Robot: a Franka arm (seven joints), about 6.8 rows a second.
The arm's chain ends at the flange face. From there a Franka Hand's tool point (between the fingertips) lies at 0.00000 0.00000 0.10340 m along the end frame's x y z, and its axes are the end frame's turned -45 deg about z.
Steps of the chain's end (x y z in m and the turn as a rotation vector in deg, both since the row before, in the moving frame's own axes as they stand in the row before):
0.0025, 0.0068, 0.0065, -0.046, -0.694, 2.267
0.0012, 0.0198, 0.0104, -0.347, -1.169, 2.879
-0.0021, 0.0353, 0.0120, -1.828, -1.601, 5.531
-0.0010, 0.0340, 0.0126, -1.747, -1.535, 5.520
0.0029, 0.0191, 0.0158, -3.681, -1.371, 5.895
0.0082, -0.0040, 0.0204, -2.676, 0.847, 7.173
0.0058, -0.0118, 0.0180, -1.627, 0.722, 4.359
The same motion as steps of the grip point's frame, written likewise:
-0.0040, 0.0057, 0.0065, 0.458, -0.523, 2.267
-0.0151, 0.0138, 0.0104, 0.581, -1.072, 2.879
-0.0308, 0.0236, 0.0119, -0.161, -2.425, 5.531
-0.0289, 0.0234, 0.0125, -0.150, -2.321, 5.520
-0.0180, 0.0182, 0.0156, -1.633, -3.572, 5.895
0.0060, 0.0073, 0.0203, -2.491, -1.293, 7.173
0.0112, -0.0013, 0.0180, -1.661, -0.640, 4.359

